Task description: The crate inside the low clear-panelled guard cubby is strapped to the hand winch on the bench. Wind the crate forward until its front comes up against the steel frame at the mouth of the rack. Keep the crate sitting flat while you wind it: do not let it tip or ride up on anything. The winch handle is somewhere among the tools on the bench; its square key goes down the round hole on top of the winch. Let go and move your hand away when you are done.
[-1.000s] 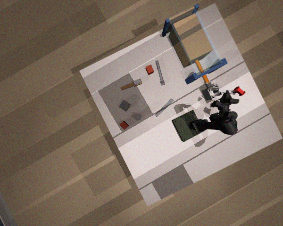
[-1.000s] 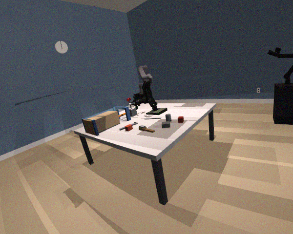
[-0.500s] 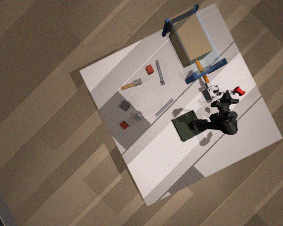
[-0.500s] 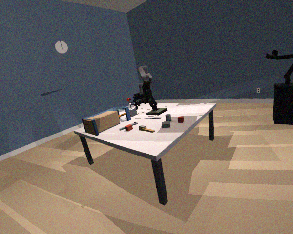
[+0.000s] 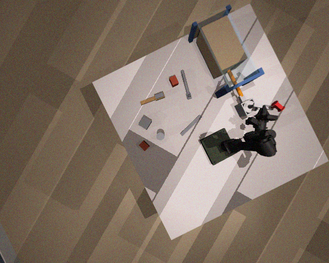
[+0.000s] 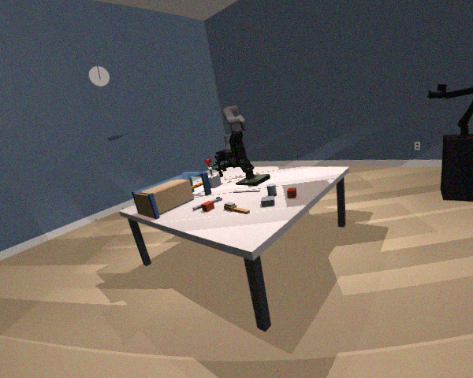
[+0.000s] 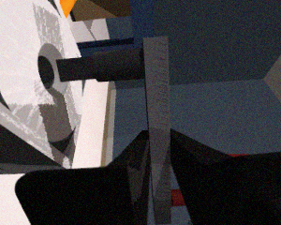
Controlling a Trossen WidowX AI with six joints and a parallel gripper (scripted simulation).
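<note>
Now: gripper tip 1 cm to the left of the winch handle, 1 cm below it and 1 cm past it. Round my gripper tip: blue frame: 19 cm ahead, 4 cm below, 3 cm to the left; then red knob: 4 cm to the right, 4 cm behind, 4 cm above; then grey winch: 11 cm below, 3 cm to the left, 1 cm ahead.
</note>
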